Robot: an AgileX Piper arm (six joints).
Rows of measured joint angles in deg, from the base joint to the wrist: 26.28 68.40 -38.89 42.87 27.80 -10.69; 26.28 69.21 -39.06 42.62 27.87 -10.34; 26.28 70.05 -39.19 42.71 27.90 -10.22; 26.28 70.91 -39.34 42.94 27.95 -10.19; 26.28 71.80 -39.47 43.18 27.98 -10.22; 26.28 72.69 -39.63 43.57 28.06 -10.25; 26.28 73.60 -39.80 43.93 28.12 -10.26; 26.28 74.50 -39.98 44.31 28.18 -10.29; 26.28 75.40 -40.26 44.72 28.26 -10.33; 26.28 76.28 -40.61 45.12 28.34 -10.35; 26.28 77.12 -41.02 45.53 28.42 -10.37; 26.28 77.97 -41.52 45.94 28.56 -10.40; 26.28 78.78 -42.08 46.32 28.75 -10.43; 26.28 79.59 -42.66 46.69 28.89 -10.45; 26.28 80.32 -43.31 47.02 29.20 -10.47
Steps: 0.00 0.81 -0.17 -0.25 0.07 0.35; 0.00 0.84 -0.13 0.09 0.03 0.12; 0.00 0.86 -0.15 0.23 0.05 0.03; 0.00 0.89 -0.13 0.24 0.03 -0.03; 0.00 0.89 -0.16 0.39 0.08 -0.03; 0.00 0.91 -0.17 0.36 0.06 -0.01; 0.00 0.90 -0.18 0.38 0.06 -0.03; 0.00 0.90 -0.28 0.41 0.08 -0.04; 0.00 0.88 -0.35 0.40 0.08 -0.02; 0.00 0.84 -0.41 0.41 0.08 -0.02; 0.00 0.85 -0.50 0.41 0.14 -0.03; 0.00 0.81 -0.56 0.38 0.19 -0.03; 0.00 0.81 -0.58 0.37 0.14 -0.02; 0.00 0.73 -0.65 0.33 0.31 -0.02
